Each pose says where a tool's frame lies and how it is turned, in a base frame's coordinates. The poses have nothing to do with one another.
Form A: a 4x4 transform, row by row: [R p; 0 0 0 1], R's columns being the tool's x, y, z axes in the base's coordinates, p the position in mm. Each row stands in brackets.
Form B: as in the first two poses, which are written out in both.
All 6 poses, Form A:
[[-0.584, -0.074, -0.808, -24], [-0.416, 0.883, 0.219, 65], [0.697, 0.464, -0.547, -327], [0, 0, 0, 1]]
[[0.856, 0.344, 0.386, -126], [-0.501, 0.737, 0.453, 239], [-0.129, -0.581, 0.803, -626], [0, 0, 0, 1]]
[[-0.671, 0.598, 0.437, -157], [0.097, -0.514, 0.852, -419], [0.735, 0.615, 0.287, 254], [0, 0, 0, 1]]
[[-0.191, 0.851, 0.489, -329], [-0.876, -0.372, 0.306, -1], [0.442, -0.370, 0.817, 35], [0, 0, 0, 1]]
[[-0.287, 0.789, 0.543, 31], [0.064, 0.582, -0.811, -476], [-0.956, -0.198, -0.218, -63], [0, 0, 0, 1]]
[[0.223, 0.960, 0.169, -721], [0.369, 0.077, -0.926, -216], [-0.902, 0.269, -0.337, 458], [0, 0, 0, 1]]
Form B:
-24, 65, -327, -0.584, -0.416, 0.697, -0.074, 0.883, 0.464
-126, 239, -626, 0.856, -0.501, -0.129, 0.344, 0.737, -0.581
-157, -419, 254, -0.671, 0.097, 0.735, 0.598, -0.514, 0.615
-329, -1, 35, -0.191, -0.876, 0.442, 0.851, -0.372, -0.370
31, -476, -63, -0.287, 0.064, -0.956, 0.789, 0.582, -0.198
-721, -216, 458, 0.223, 0.369, -0.902, 0.960, 0.077, 0.269

